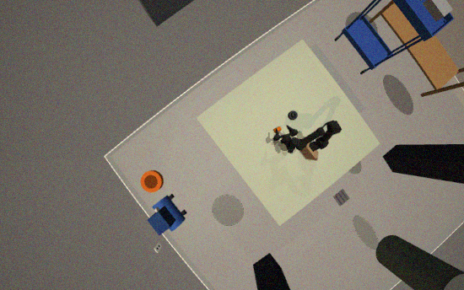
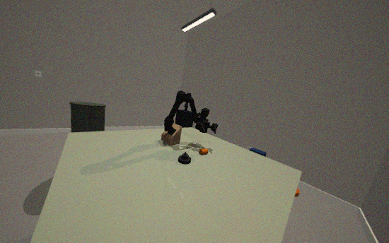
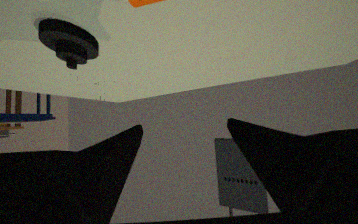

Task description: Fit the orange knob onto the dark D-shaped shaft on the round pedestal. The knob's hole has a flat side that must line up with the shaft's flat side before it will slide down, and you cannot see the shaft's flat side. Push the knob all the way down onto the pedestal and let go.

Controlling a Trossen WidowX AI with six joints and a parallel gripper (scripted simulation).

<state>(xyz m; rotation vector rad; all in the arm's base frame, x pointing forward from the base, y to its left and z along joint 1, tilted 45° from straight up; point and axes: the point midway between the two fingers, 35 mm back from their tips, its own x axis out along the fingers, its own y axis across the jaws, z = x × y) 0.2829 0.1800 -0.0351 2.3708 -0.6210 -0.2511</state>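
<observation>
Now: the orange knob 2 cm behind my gripper tip, 2 cm to the right of it and 16 cm below it. Round my gripper tip: dark round pedestal (22 cm to the right, 15 cm below).
</observation>
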